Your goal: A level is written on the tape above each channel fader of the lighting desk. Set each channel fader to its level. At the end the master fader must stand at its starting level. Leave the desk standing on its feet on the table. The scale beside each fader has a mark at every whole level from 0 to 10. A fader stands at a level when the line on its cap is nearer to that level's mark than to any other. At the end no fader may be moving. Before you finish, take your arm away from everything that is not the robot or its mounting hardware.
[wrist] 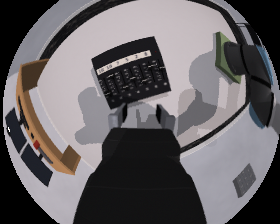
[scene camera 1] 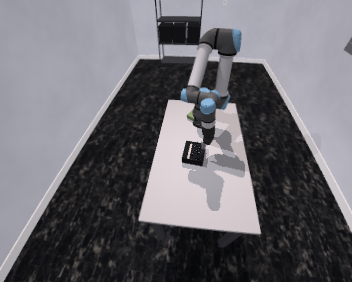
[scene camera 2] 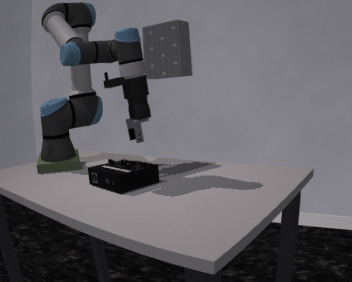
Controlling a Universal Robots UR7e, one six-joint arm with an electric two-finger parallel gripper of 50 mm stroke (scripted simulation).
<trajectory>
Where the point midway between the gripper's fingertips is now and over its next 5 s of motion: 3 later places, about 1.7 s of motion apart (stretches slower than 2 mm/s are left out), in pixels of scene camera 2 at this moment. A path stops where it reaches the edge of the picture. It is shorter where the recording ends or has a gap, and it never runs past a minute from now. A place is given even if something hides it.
My gripper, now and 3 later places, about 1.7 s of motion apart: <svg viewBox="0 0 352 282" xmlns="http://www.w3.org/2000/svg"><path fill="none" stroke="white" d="M136 140L128 134L119 126L145 149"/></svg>
</trajectory>
